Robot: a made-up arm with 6 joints. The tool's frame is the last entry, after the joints.
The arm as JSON. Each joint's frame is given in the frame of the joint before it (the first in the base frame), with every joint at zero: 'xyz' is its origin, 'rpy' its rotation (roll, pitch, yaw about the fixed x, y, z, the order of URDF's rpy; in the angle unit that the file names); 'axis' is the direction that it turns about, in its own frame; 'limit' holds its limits. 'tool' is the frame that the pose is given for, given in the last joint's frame.
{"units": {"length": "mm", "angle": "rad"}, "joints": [
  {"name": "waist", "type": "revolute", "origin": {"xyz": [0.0, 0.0, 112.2], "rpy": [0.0, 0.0, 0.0]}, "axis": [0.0, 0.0, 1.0], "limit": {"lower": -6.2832, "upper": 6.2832}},
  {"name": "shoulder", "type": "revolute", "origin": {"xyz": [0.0, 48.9, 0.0], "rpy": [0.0, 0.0, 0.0]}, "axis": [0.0, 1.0, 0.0], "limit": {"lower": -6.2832, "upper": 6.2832}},
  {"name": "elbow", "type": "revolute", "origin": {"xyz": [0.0, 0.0, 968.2], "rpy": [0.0, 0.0, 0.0]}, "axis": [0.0, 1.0, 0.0], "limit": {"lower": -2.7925, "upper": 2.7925}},
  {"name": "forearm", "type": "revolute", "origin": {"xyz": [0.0, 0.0, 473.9], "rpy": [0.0, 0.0, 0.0]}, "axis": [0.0, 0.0, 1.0], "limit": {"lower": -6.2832, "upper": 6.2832}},
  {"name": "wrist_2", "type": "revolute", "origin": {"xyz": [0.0, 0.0, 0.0], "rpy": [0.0, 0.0, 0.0]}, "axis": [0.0, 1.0, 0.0], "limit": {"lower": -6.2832, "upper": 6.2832}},
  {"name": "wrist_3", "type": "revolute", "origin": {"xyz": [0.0, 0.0, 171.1], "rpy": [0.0, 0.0, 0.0]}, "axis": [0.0, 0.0, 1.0], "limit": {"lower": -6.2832, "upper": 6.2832}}
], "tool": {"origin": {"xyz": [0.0, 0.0, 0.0], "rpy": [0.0, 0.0, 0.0]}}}
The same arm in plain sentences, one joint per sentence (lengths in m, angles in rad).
The arm has six revolute joints in a row. What follows holds with every joint at zero, and every direction is one of the base frame's. The first joint sits 0.1122 m along +z from the base frame's origin and rotates about +z, from -6.2832 to 6.2832 rad. The second joint sits 0.0489 m along +y from the first joint and rotates about +y, from -6.2832 to 6.2832 rad. The third joint sits 0.9682 m along +z from the second joint and rotates about +y, from -2.7925 to 2.7925 rad. The fourth joint sits 0.4739 m along +z from the third joint and rotates about +z, from -6.2832 to 6.2832 rad. The fifth joint sits at the same point as the fourth joint and rotates about +y, from -6.2832 to 6.2832 rad. The sixth joint sits 0.1711 m along +z from the fifth joint and rotates about +z, from -6.2832 to 6.2832 rad. The tool frame, which is the frame that the pose is given for, sits at the same point as the sixth joint; its axes are parallel to the base frame's.
